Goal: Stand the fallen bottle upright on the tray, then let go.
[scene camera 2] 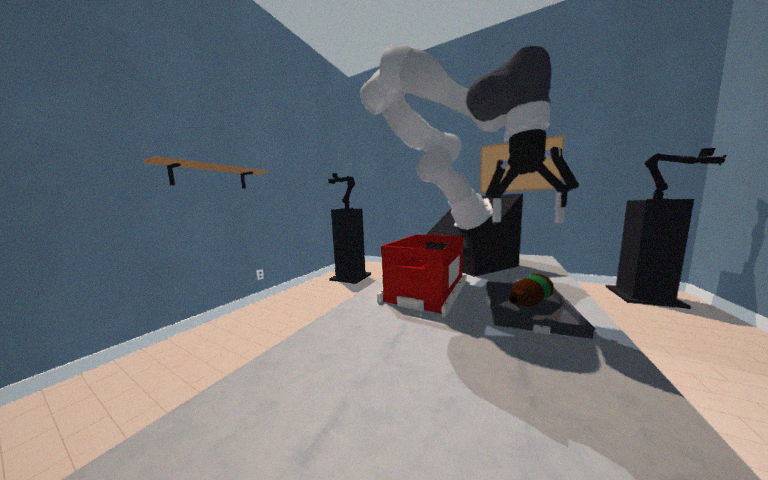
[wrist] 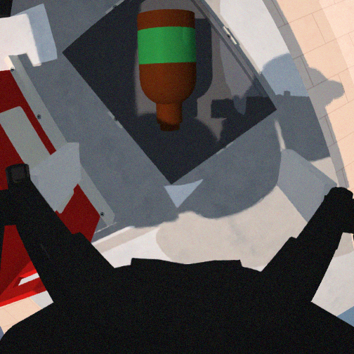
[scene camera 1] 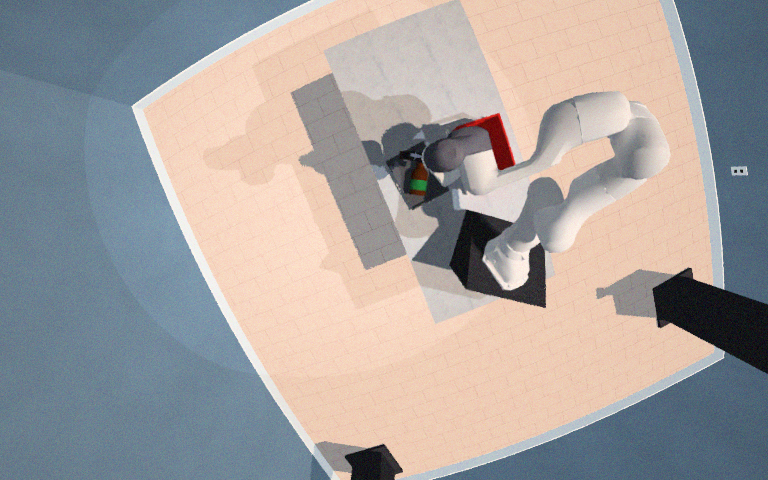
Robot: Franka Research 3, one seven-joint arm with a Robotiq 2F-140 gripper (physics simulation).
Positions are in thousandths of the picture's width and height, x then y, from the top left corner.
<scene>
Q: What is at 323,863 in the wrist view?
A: My gripper.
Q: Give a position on a brown bottle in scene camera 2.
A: At 689,607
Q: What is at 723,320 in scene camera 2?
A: My gripper.
</scene>
